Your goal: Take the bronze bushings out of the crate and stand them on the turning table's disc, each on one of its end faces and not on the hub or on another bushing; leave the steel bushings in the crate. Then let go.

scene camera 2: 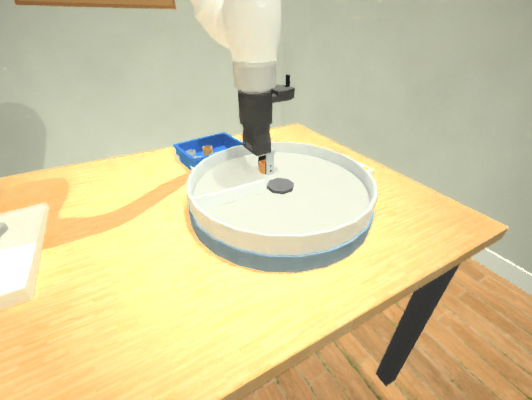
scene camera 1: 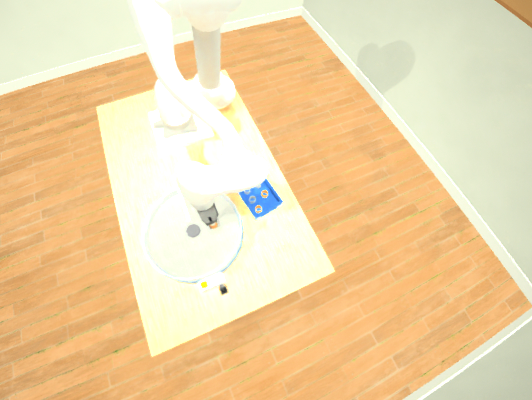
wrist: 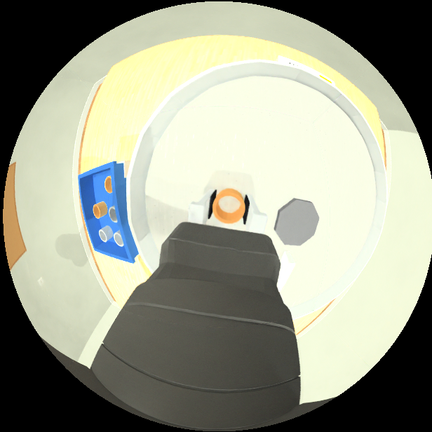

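Where they show: gripper, fingertip midpoint: [scene camera 2: 265,170] [scene camera 1: 213,225]; arm's base at its link origin: [scene camera 1: 178,122].
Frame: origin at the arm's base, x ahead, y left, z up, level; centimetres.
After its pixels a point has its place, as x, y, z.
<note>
My gripper [scene camera 1: 212,223] {65.4, 3.0, 3.6} [scene camera 2: 266,164] {65.4, 3.0, 3.6} [wrist: 229,200] is shut on an orange-brown bronze bushing [scene camera 2: 262,167] {64.0, 2.1, 5.1} [wrist: 228,218], held upright between the fingertips low over the pale turning disc [scene camera 1: 175,250] {70.9, -15.2, 3.4} [scene camera 2: 310,210] {66.3, -17.0, 3.4} [wrist: 260,125]. Whether its lower face touches the disc I cannot tell. It is apart from the dark grey hub [scene camera 1: 193,230] {65.1, -5.8, 4.2} [scene camera 2: 280,185] {64.7, -6.5, 4.2} [wrist: 297,222]. The blue crate [scene camera 1: 270,203] {61.8, 31.2, -1.4} [scene camera 2: 182,156] {48.0, 26.5, 1.0} [wrist: 121,200] holds two bronze bushings, one [scene camera 1: 255,209] {63.3, 23.1, 0.7} [wrist: 106,184] near a crate end, the other [wrist: 100,210] beside it, and three steel bushings, one [wrist: 113,215] nearest the bronze ones.
A raised pale rim [scene camera 2: 280,243] {55.2, -24.6, 4.8} rings the disc, above a blue base [scene camera 2: 300,262] {58.4, -26.5, 0.7}. The crate stands outside this rim. A small panel with a yellow button [scene camera 1: 204,284] {88.4, -7.2, 3.9} and a black item [scene camera 1: 223,289] {92.4, -0.8, 0.7} are beside the turning table. A white plate [scene camera 2: 20,270] {14.6, -8.1, 0.8} lies on the table.
</note>
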